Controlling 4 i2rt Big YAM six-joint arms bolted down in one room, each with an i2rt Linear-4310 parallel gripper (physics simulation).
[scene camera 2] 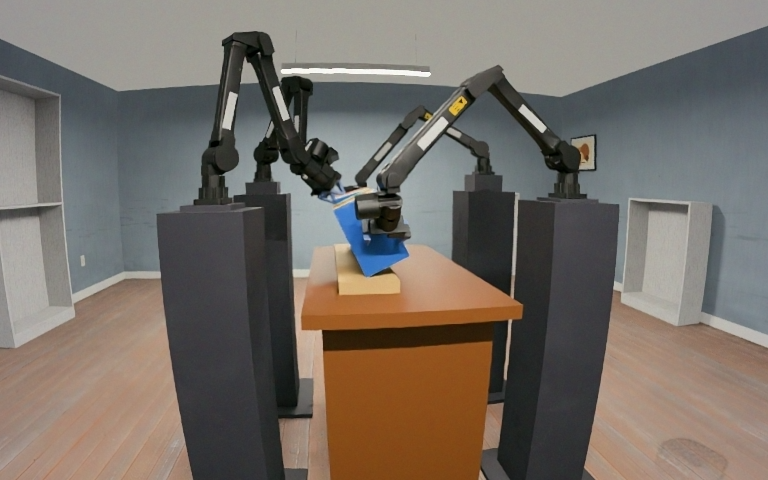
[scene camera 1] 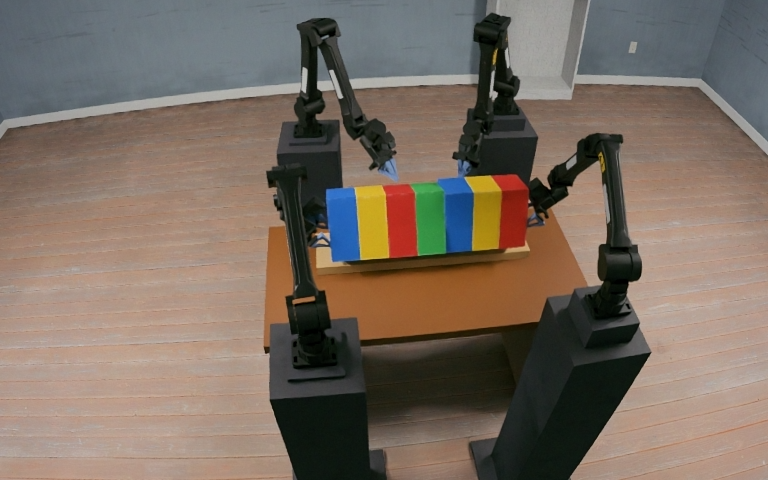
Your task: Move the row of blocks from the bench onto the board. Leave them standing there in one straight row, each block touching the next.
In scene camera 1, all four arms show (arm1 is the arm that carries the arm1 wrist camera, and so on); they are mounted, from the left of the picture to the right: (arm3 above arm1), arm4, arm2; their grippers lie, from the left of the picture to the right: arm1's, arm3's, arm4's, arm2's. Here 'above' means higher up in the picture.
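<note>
The row of blocks is over the pale board [scene camera 1: 334, 269] [scene camera 2: 368, 285] on the bench [scene camera 1: 430, 300] [scene camera 2: 413, 318]: blue [scene camera 1: 343, 226] [scene camera 2: 353, 234], yellow [scene camera 1: 372, 223], red [scene camera 1: 400, 220], green [scene camera 1: 430, 220], blue [scene camera 1: 458, 217], yellow [scene camera 1: 485, 215], red [scene camera 1: 513, 212]. It is tilted. The second blue is slightly offset from the green. Contact with the board is unclear. Arm1's gripper [scene camera 1: 318, 230] is open at the left end; arm2's [scene camera 1: 535, 220] is at the right end. Arm3's [scene camera 1: 390, 171] and arm4's [scene camera 1: 463, 168] are behind the row's top edge. These three openings are unclear.
Dark pedestals [scene camera 1: 317, 418] [scene camera 1: 566, 396] [scene camera 2: 212, 339] [scene camera 2: 569, 339] stand around the bench. In scene camera 2, the near right arm's wrist [scene camera 2: 385, 210] covers part of the blue end, and the near left arm reaches to the top edge. The bench's front extends before the board in scene camera 1.
</note>
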